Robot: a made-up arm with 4 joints. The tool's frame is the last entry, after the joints.
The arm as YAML. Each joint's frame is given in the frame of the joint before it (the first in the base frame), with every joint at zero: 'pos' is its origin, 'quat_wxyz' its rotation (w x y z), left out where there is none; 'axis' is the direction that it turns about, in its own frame. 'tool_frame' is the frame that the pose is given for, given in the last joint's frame.
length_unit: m
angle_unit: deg
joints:
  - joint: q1
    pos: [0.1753, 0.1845, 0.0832]
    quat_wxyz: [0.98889, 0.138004, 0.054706, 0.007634]
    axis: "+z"
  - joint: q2
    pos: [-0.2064, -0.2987, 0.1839]
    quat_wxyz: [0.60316, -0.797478, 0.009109, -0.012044]
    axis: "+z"
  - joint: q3
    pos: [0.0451, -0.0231, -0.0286]
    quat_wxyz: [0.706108, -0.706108, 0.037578, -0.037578]
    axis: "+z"
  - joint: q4
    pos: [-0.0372, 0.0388, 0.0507]
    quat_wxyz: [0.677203, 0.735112, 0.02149, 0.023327]
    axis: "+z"
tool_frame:
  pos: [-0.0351, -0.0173, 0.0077]
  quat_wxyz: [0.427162, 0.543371, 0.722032, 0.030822]
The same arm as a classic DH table. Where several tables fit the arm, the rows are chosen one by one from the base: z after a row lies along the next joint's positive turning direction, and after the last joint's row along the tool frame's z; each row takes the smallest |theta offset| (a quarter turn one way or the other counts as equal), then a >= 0, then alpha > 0; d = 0 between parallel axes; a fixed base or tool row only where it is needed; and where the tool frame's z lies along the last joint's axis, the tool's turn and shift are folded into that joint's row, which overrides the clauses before.
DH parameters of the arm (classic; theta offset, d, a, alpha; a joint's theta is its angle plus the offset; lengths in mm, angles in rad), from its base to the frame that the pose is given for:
base (fixed): 0.3851 425.5 231.8 0.2980
q1: -0.4011 -260.4 -196.9 -1.8464
q2: -0.1149 -345.6 47.3 -1.5708
q3: 0.0637 29.1 -34.7 1.6526
q4: 1.0029 -50.0 -33.6 2.2564
tool (fixed): -0.8536 -26.0 0.0 0.0000

